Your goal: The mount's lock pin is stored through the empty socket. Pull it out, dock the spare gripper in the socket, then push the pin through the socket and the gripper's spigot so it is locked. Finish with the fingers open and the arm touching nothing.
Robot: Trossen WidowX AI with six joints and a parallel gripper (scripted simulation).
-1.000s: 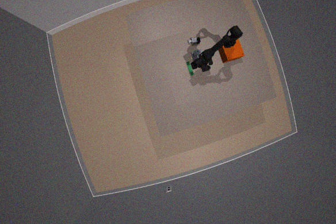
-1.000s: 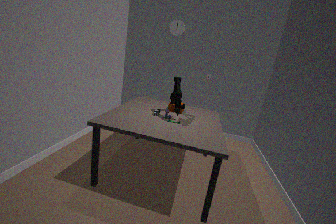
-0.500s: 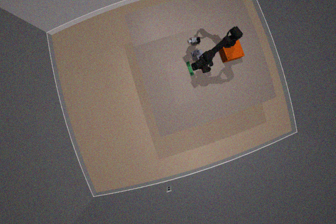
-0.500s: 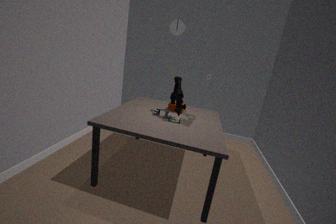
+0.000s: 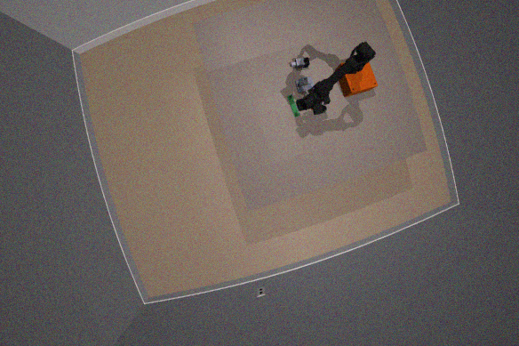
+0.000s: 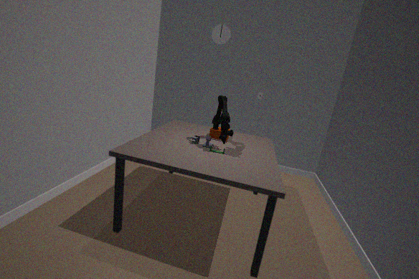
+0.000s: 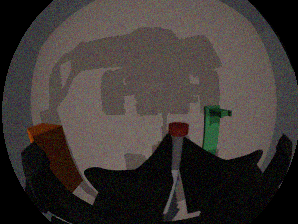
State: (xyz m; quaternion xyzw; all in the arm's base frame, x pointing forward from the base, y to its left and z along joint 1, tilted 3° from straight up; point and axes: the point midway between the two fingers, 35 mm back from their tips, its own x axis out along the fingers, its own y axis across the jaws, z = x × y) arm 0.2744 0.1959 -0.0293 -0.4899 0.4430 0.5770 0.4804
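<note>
The green strip lies 90 mm ahead of my gripper tip, 40 mm below it and 30 mm to the right of it. From my gripper tip the other things lie so: spare gripper (290 mm to the right, 30 mm below, 20 mm ahead); grey mount (150 mm to the right, 10 mm below, 10 mm ahead).
</note>
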